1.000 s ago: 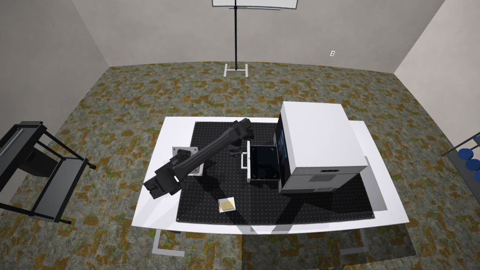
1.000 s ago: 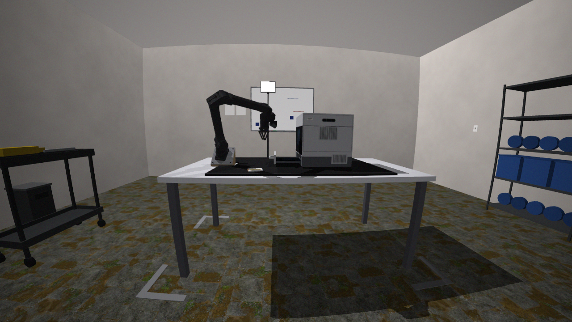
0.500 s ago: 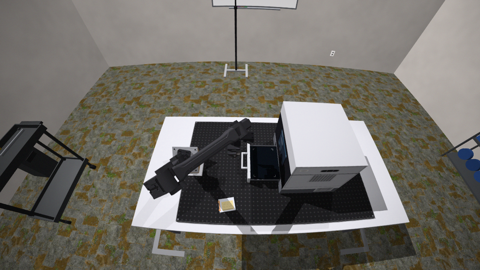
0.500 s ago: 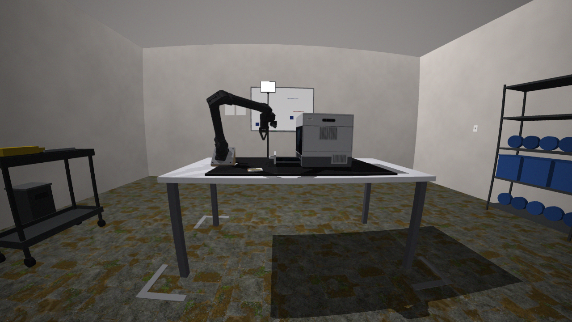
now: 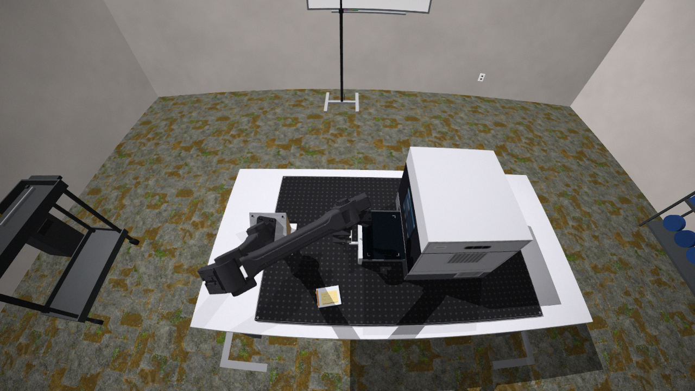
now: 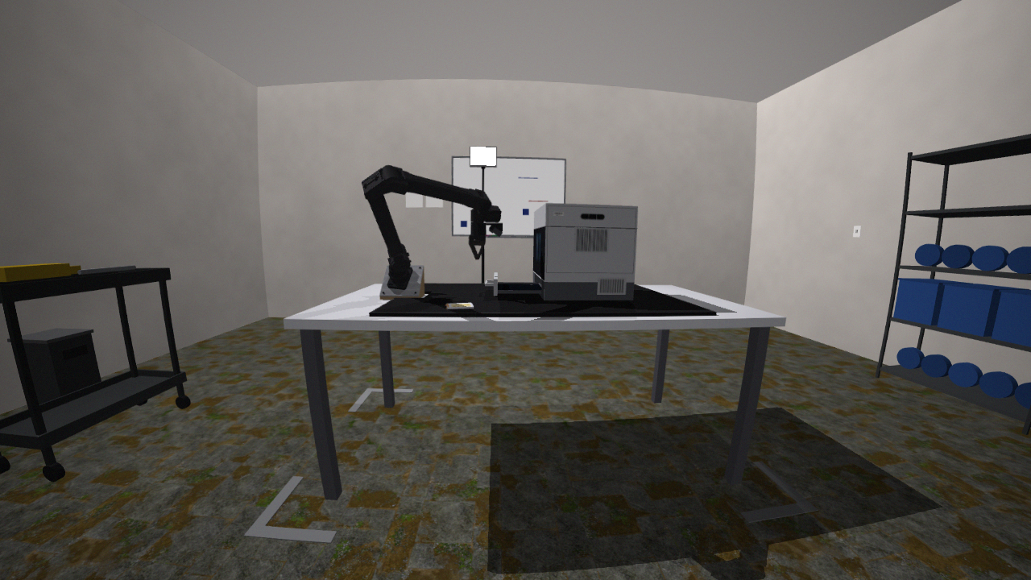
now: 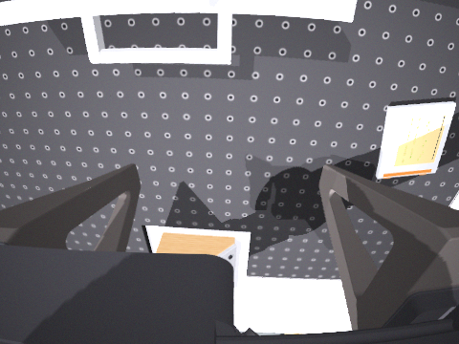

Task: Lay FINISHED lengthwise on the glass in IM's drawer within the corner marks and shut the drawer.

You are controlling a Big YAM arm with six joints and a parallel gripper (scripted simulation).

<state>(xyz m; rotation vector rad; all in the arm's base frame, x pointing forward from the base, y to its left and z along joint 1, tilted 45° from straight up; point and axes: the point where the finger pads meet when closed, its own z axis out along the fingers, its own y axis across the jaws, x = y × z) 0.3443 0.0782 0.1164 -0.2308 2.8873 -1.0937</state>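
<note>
Right now my hand is 4 cm past the finished cassette, 22 cm to the left of it and 17 cm above it. Also, from my hand: imager drawer: 18 cm ahead, 8 cm to the left, 14 cm below.
</note>
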